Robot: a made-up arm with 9 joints.
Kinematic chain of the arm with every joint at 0, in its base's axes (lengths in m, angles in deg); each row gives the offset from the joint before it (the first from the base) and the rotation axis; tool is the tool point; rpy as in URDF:
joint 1: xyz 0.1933 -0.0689 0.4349 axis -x
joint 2: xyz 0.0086 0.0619 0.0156 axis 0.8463 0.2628 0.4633
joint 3: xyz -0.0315 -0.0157 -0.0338 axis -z
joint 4: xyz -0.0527 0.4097 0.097 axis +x
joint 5: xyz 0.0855 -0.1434 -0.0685 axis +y
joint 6: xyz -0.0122 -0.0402 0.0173 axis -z
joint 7: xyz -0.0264 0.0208 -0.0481 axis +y
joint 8: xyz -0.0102 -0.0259 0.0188 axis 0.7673 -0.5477 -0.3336
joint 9: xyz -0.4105 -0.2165 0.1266 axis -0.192 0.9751 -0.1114
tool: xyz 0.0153 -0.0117 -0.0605 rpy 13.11 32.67 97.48
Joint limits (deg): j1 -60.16..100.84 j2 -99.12..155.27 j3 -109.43..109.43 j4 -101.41..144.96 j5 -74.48..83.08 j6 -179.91..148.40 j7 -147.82..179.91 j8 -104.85..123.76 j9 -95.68..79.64
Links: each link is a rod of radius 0.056 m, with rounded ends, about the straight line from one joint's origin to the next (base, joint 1, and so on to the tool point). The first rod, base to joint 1, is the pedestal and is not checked.
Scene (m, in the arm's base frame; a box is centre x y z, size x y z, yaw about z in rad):
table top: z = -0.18
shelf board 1: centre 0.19 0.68 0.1 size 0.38 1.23 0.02 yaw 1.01
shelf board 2: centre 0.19 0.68 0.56 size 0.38 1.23 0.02 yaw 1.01
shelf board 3: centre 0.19 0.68 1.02 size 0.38 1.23 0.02 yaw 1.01
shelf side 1: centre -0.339 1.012 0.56 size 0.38 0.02 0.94 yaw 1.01
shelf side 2: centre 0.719 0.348 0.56 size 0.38 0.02 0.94 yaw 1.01
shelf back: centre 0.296 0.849 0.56 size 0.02 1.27 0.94 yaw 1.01
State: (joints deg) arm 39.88 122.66 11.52 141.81 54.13 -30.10 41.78 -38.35 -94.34
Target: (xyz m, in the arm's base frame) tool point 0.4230 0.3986 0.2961
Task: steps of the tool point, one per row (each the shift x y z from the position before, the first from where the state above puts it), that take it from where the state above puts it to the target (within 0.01 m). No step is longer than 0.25 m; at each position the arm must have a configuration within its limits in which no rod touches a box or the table.
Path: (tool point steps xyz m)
1: -0.1467 -0.1251 0.1201
2: -0.1095 -0.1505 0.0254
3: -0.0548 -0.1259 -0.0515
4: 0.0050 -0.0786 -0.0901
5: 0.0576 -0.0361 -0.0951
6: 0.0928 -0.0120 -0.0868
7: 0.1049 0.0015 -0.0834
8: 0.0938 0.0222 -0.0875
9: 0.0637 0.0604 -0.0829
10: 0.0230 0.1082 -0.0491
11: -0.0180 0.1389 0.0225

